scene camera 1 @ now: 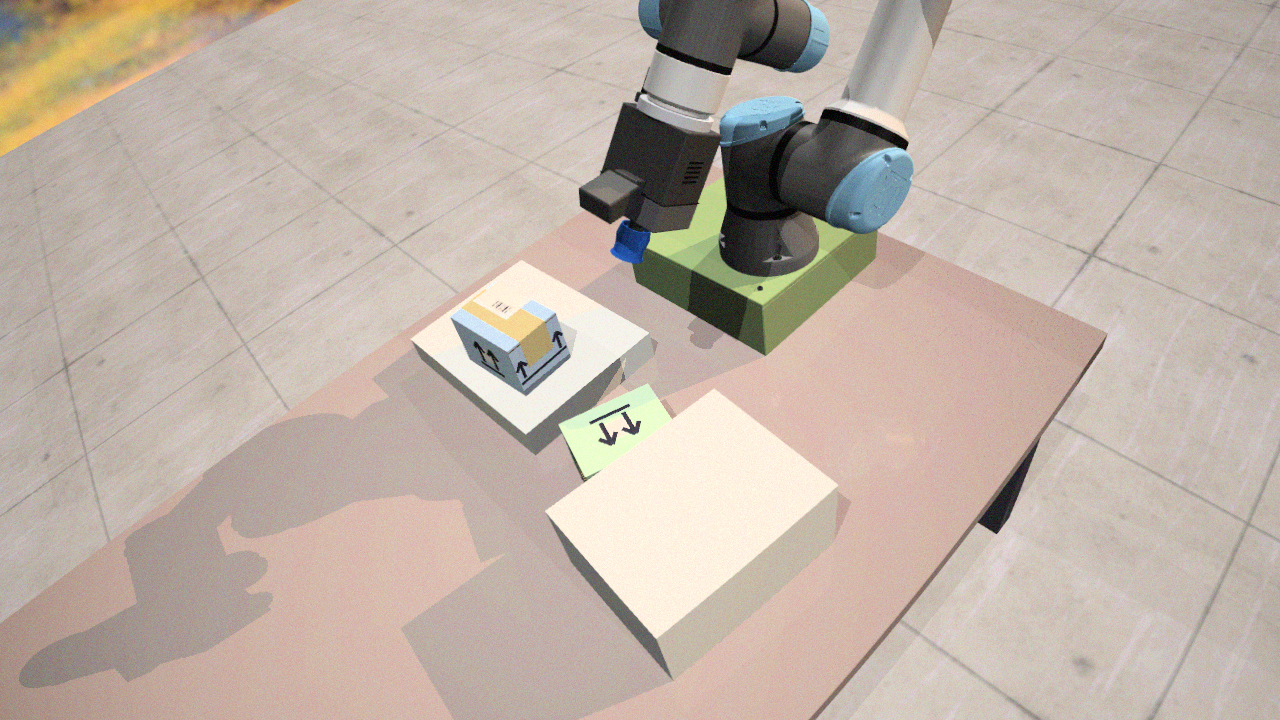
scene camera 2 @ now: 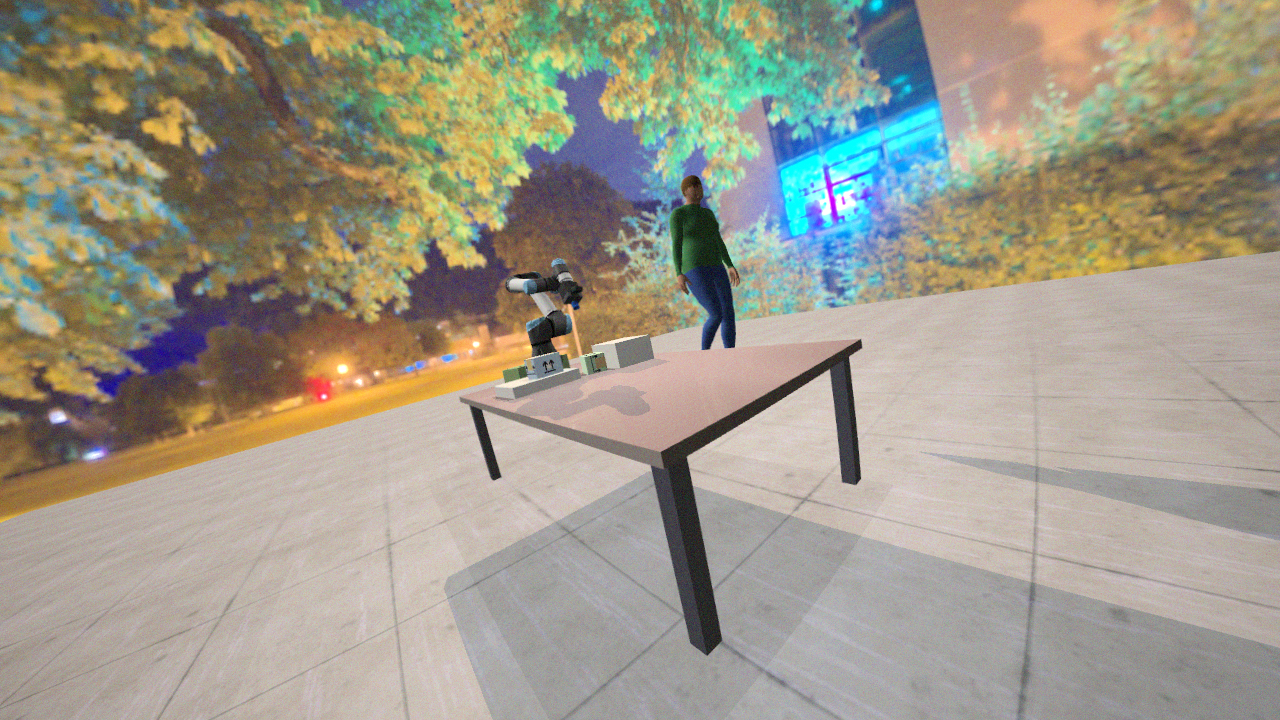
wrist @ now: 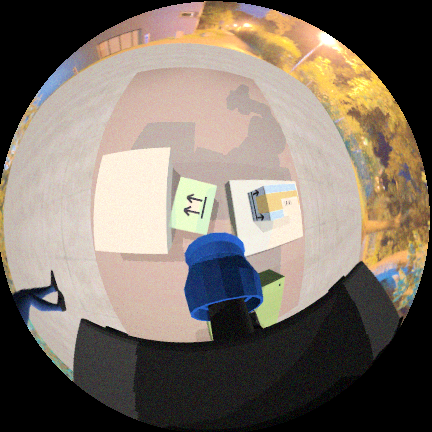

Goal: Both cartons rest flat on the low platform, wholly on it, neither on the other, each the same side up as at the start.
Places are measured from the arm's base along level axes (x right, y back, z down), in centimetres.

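Pixels of known places: hand at its tool point: [scene camera 1: 626,255] [scene camera 2: 576,307] [wrist: 215,256]; arm's base at its link origin: [scene camera 1: 769,246].
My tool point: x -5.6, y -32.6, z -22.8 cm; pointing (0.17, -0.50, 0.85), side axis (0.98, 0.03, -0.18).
Observation:
Ahead of a thing's pixels: the offset from my tool point to its middle. Level surfaces: height alone.
The light blue carton @(dz +23.0, dx +26.5, dy -2.9 cm) [scene camera 1: 514,340] [scene camera 2: 546,365] [wrist: 272,202] with tan tape stands on the low white platform @(dz +29.9, dx +29.8, dy +0.8 cm) [scene camera 1: 599,344] [scene camera 2: 537,385] [wrist: 270,237], its side arrows pointing up. The pale green carton @(dz +28.0, dx +1.9, dy -6.2 cm) [scene camera 1: 617,443] [scene camera 2: 588,365] [wrist: 192,205] lies on the table between the platform and a taller block, with two arrows on its upward face; the block partly hides it in scene camera 1. My blue suction cup [scene camera 1: 629,257] [scene camera 2: 575,307] [wrist: 215,241] is open, holds nothing and hangs in the air near the green base, clear of both cartons.
The taller cream block @(dz +26.3, dx -13.8, dy -10.8 cm) [scene camera 1: 698,501] [scene camera 2: 623,353] [wrist: 132,200] stands close beside the green carton. The arm's green base block [scene camera 1: 796,313] [scene camera 2: 512,374] [wrist: 275,295] stands behind the platform. A person [scene camera 2: 702,237] in a green top stands beyond the table @(dz +32.3 cm) [scene camera 2: 680,385].

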